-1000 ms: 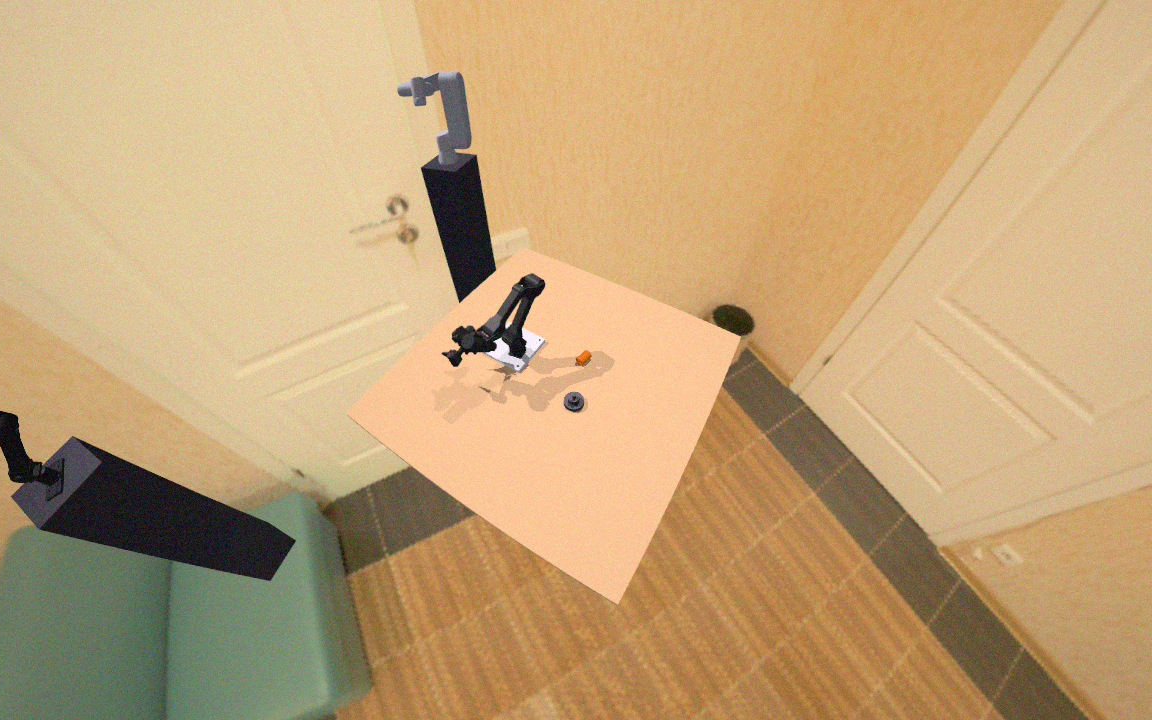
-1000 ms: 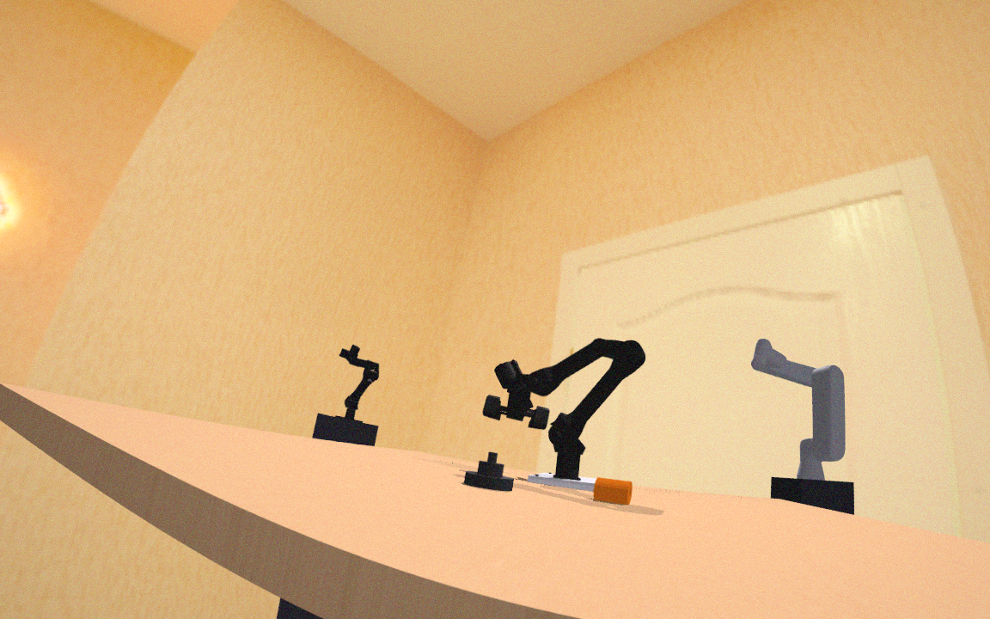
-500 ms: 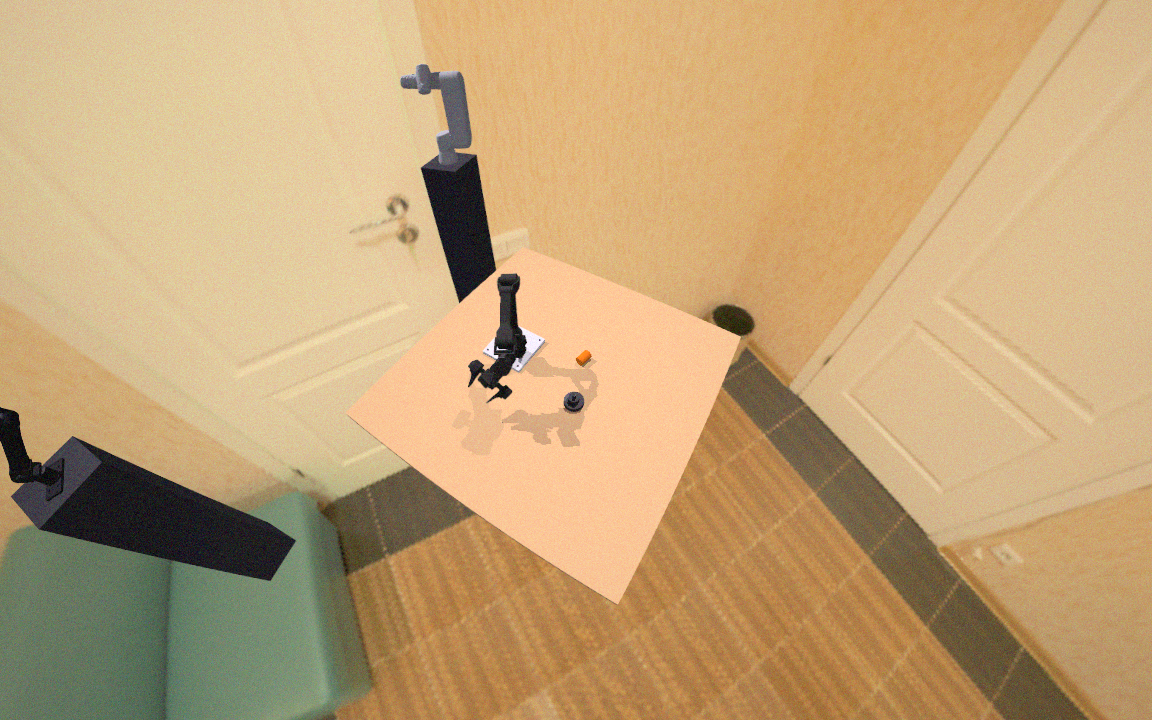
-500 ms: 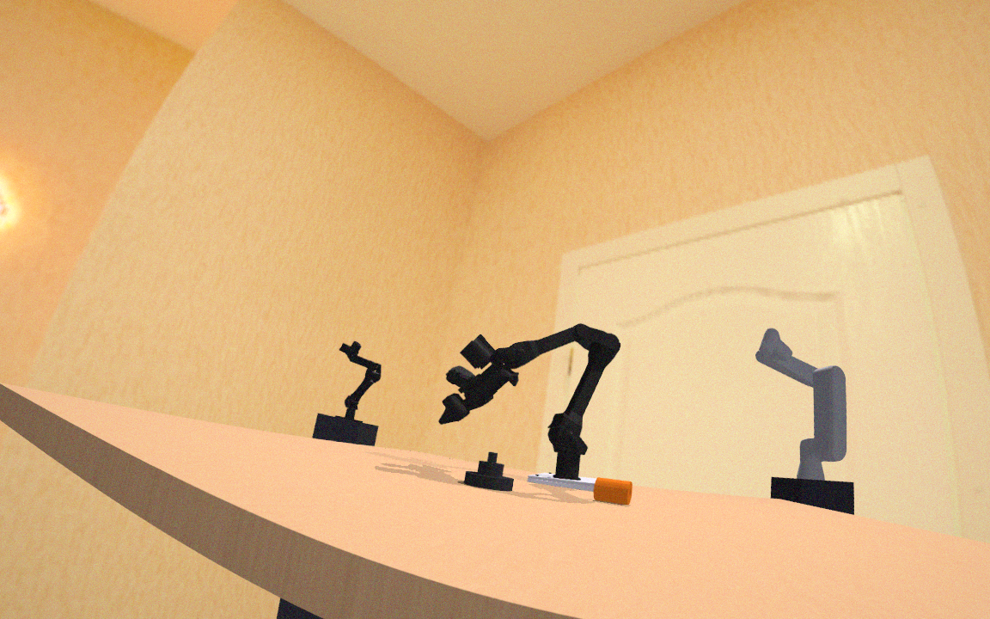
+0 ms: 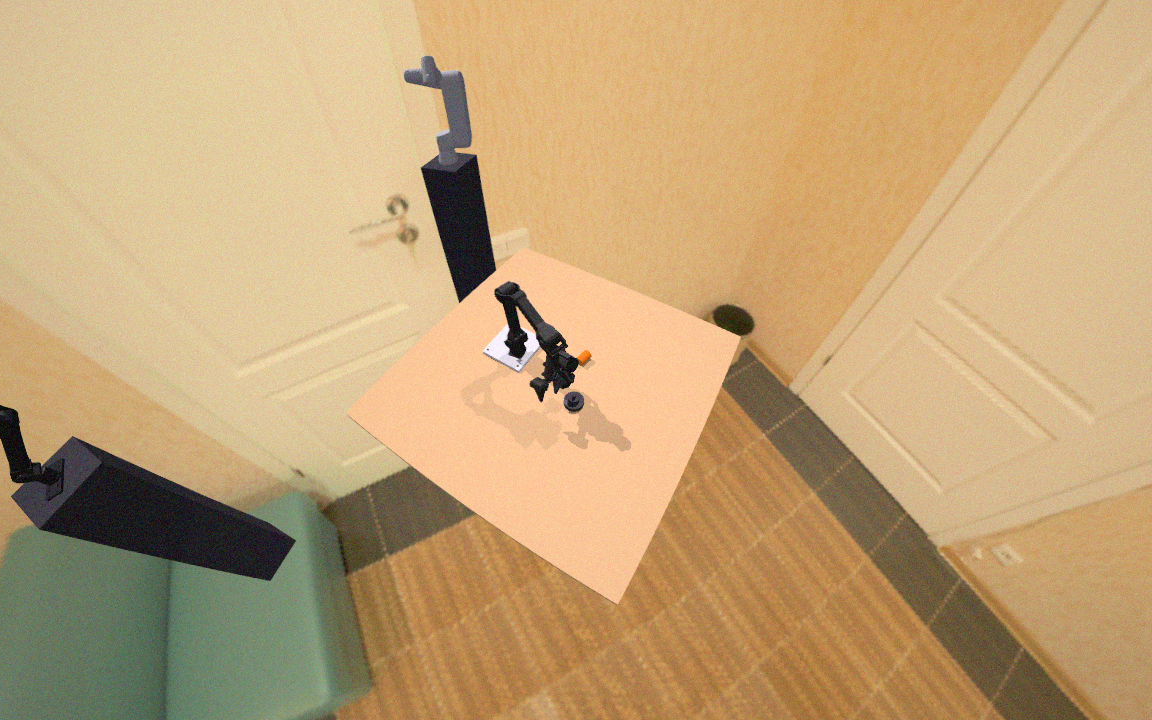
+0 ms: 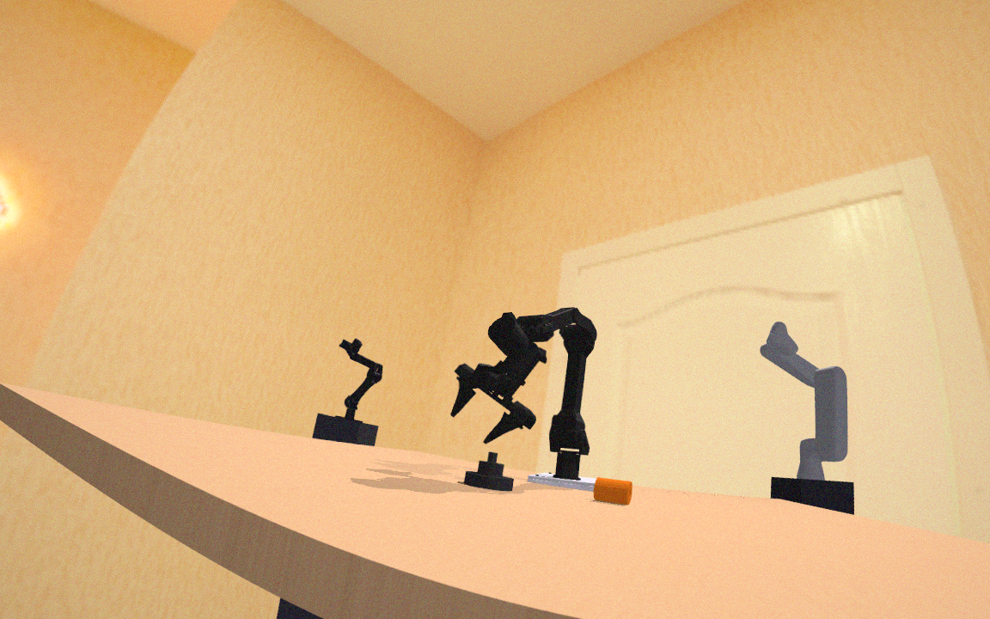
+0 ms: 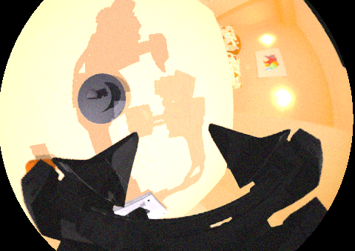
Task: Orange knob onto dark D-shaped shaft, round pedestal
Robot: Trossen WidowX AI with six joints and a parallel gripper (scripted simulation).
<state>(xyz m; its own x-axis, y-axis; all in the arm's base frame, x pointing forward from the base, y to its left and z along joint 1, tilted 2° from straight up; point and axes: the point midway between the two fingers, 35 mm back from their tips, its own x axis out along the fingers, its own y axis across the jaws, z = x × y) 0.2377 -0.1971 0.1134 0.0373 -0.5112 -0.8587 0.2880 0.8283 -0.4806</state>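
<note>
The orange knob is 280 mm to the left of my gripper tip, 70 mm below it and 50 mm ahead of it. Round my gripper tip: round pedestal 80 mm ahead, 70 mm to the left, 60 mm below.
</note>
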